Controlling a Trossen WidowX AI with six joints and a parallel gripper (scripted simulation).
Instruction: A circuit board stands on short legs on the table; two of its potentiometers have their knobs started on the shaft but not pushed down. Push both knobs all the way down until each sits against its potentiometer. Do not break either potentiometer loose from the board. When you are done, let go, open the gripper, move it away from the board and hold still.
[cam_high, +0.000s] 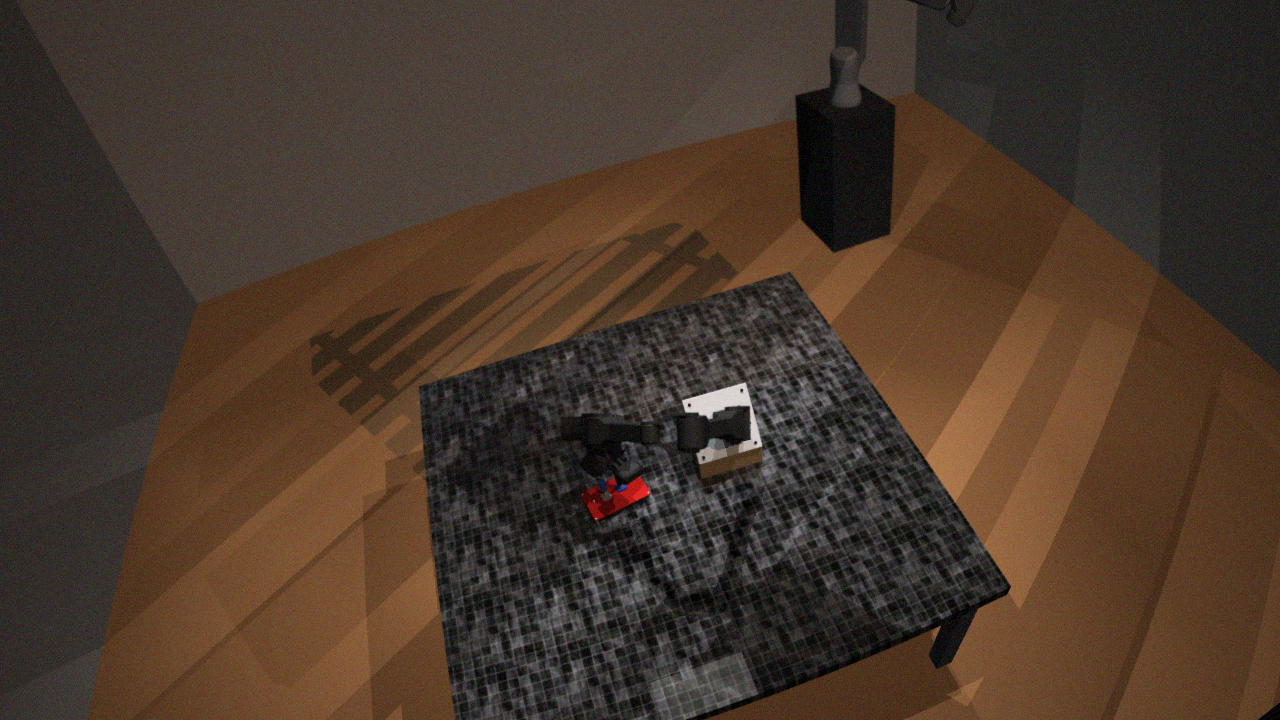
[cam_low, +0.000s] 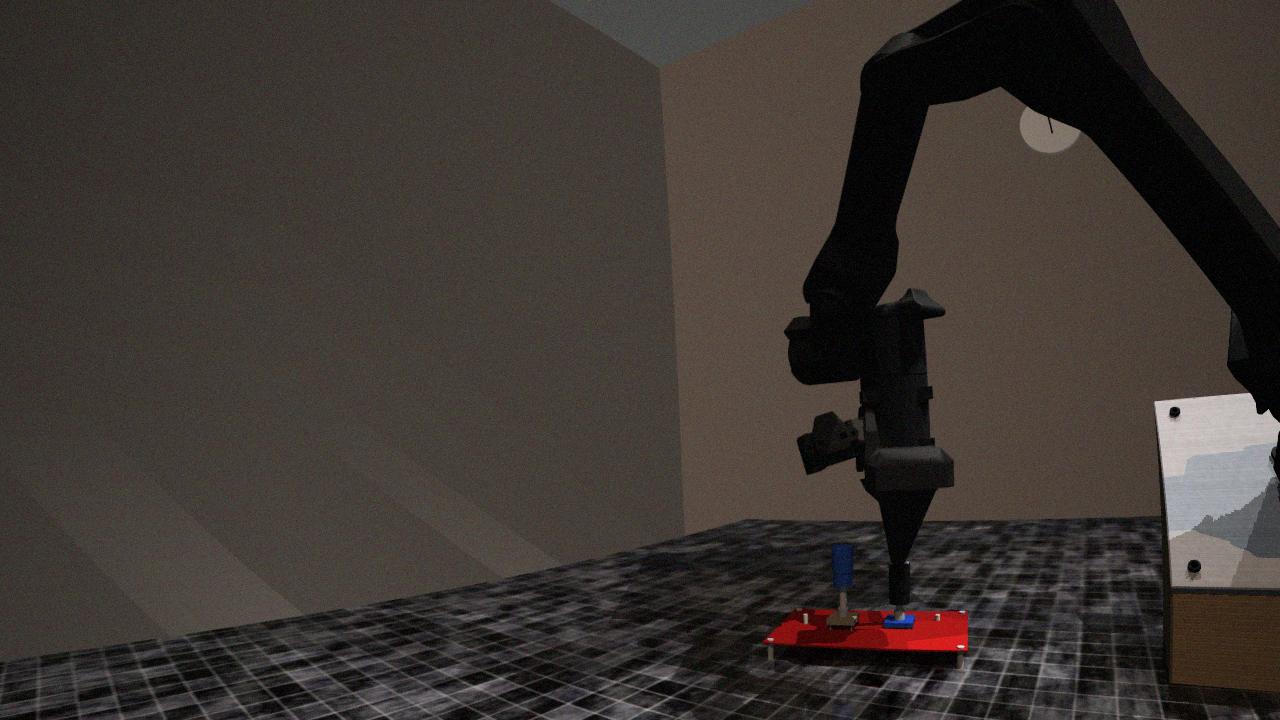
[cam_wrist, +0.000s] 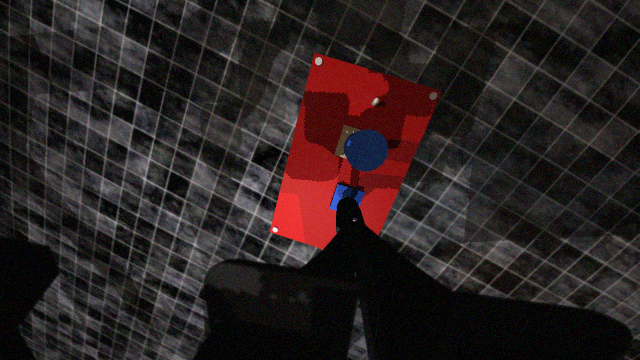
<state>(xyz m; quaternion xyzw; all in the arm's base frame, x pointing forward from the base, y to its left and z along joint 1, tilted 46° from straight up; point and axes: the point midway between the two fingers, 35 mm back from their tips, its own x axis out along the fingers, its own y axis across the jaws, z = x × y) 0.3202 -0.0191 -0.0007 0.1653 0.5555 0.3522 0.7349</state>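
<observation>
The blue knob lies 40 mm ahead of my gripper tip and 20 mm to the left of it.
</observation>
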